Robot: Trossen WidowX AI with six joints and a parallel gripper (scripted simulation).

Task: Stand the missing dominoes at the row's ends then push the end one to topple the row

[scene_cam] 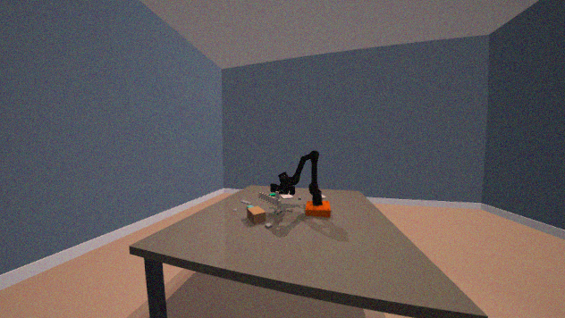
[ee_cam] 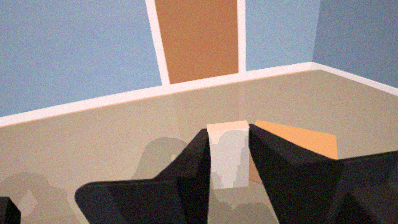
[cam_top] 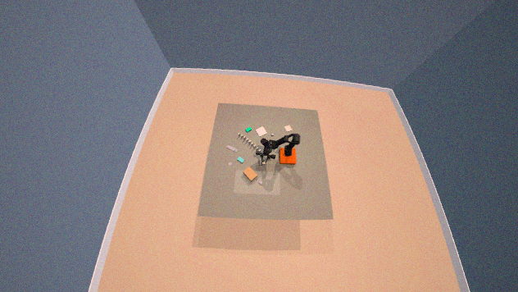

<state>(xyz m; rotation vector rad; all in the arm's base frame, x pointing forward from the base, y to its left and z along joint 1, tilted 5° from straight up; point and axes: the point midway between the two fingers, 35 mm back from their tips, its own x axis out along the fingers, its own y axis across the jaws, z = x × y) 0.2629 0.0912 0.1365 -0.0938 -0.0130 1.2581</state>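
Right now my gripper tip is 130 mm short of the tan box, 130 mm above it and 60 mm to the right of it. The rest, counted from my gripper tip: white flat block (420 mm to the right, 160 mm below, 30 mm behind); teal block (220 mm ahead, 150 mm below, 90 mm to the right); pale flat bar (310 mm ahead, 230 mm to the right, 160 mm below).
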